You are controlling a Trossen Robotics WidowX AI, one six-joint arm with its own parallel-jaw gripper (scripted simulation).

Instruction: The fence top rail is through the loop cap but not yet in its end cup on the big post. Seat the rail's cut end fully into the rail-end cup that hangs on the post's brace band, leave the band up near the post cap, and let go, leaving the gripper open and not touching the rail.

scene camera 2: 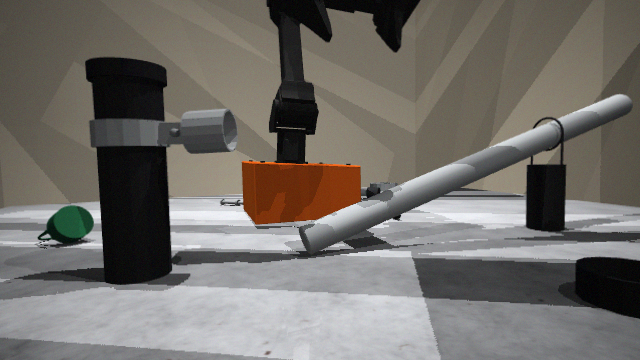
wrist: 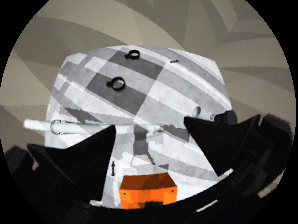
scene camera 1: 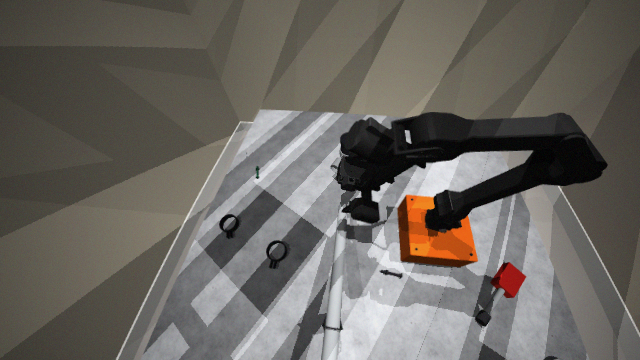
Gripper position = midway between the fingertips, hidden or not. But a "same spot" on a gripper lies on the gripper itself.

Scene:
my gripper: scene camera 2; wrist; scene camera 1 343, 195
same spot on my gripper: (scene camera 2: 389, 28) = (wrist: 103, 150)

